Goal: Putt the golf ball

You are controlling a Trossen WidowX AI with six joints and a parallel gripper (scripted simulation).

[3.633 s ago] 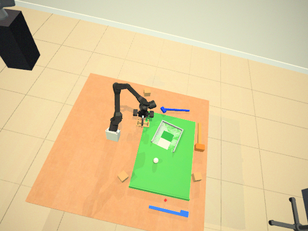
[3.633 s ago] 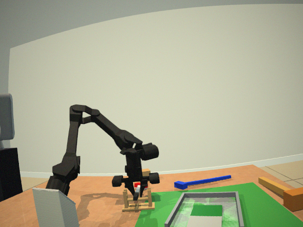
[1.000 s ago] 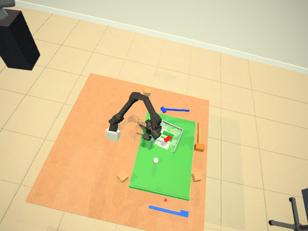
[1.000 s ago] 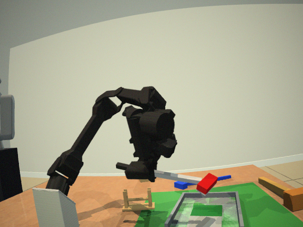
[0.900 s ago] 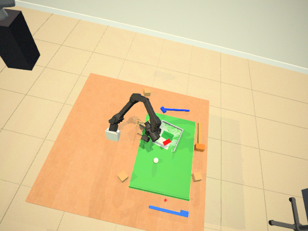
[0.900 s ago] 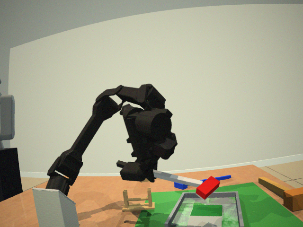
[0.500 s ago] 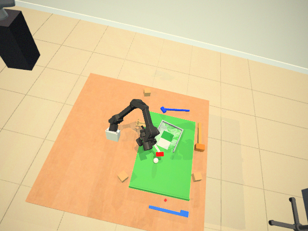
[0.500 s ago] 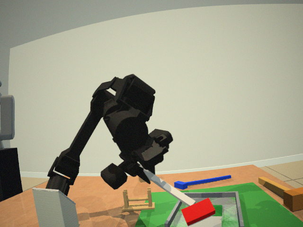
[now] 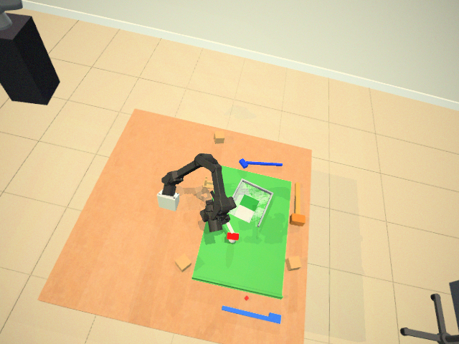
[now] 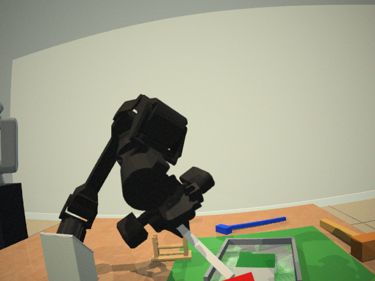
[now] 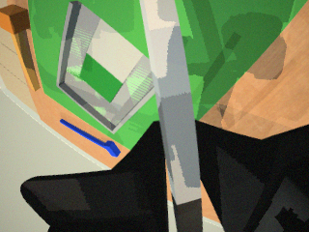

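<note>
Right now my gripper tip is 130 mm above the white golf ball, 110 mm to the left of it and 80 mm short of it. Round my gripper tip: small wooden rack: 230 mm to the left, 120 mm below, 60 mm behind; then green mat: 170 mm ahead, 160 mm below, 10 mm to the right; then red putter: 40 mm to the right, 10 mm ahead.
</note>
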